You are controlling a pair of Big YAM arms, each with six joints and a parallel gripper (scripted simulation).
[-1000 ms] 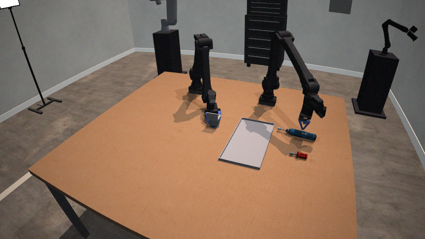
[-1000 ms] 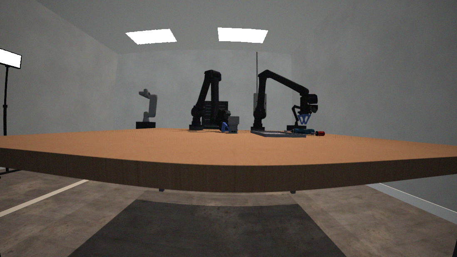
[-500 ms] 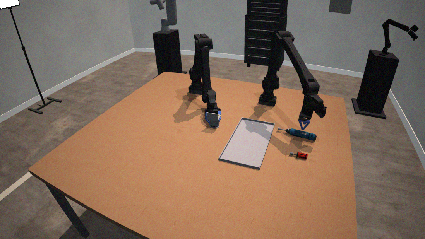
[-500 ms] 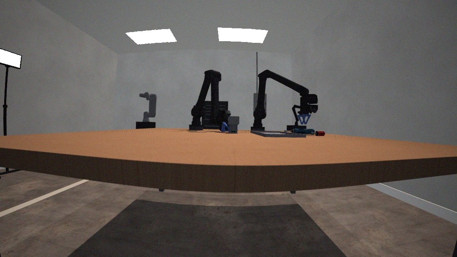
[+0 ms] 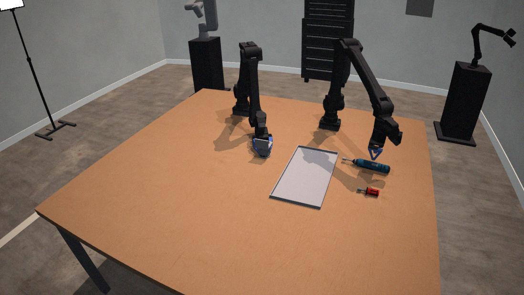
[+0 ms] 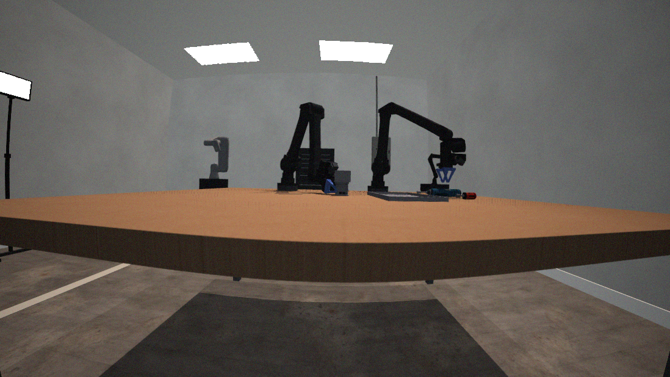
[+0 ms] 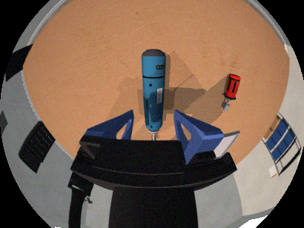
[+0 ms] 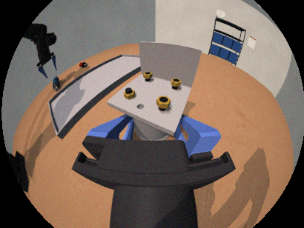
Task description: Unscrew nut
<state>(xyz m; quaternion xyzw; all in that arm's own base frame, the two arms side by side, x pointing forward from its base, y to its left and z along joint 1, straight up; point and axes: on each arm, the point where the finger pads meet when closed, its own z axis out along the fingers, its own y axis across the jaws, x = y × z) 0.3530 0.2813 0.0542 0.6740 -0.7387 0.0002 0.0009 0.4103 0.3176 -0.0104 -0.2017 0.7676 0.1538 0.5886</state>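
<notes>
Now: right hand 10 mm below the joint module. Round my right hand: flat grey tray (80 mm ahead, 250 mm to the left, 20 mm below); then red-handled tool (130 mm ahead, 540 mm to the left, 10 mm below); then grey bracket (50 mm above).
</notes>
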